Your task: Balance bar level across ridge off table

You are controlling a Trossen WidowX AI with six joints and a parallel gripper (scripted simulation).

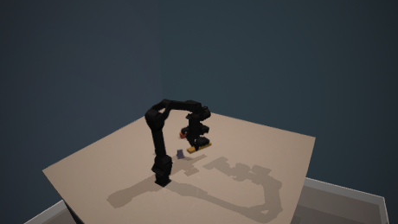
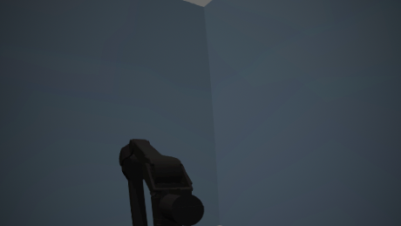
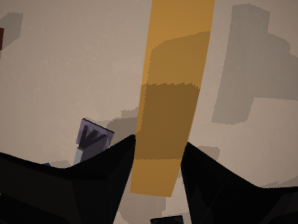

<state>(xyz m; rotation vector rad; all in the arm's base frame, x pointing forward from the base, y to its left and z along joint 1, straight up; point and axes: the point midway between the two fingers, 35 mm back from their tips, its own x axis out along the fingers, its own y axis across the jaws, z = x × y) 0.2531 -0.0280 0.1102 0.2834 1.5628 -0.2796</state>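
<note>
The orange bar lies 3 cm ahead of my gripper tip and 1 cm to the right of it. The rest, counted from my gripper tip: small red cube 17 cm ahead, 21 cm to the left, 6 cm below; small blue cube 7 cm behind, 22 cm to the left, 6 cm below.
</note>
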